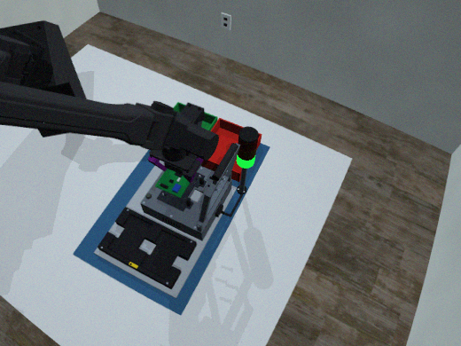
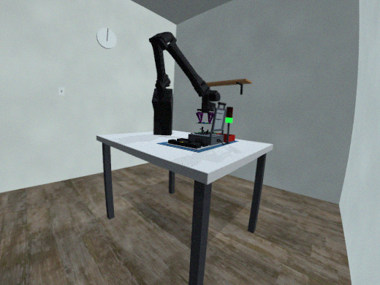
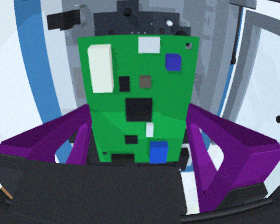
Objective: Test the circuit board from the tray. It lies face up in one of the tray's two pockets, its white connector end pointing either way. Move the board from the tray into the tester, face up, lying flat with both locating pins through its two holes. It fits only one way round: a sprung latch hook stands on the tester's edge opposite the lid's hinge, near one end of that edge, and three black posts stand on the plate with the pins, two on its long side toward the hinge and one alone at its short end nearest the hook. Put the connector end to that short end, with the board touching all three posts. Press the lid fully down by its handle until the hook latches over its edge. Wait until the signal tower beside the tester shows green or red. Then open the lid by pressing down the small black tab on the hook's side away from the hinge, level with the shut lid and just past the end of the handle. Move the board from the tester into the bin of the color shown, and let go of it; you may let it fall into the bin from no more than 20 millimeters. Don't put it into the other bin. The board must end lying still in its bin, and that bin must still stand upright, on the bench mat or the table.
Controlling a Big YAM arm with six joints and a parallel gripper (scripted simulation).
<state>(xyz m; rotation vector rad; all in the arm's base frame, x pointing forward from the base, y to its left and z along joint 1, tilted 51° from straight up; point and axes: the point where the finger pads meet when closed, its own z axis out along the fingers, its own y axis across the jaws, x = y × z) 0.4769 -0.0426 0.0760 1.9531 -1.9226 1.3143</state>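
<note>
The green bin lies 60 mm behind my hand, 220 mm to the left of it and 130 mm below it. The rest, counted from my hand: black latch hook 50 mm behind, 70 mm to the left, 50 mm below; green circuit board right at my hand; tester lid 110 mm ahead, 20 mm to the right, 40 mm above.
</note>
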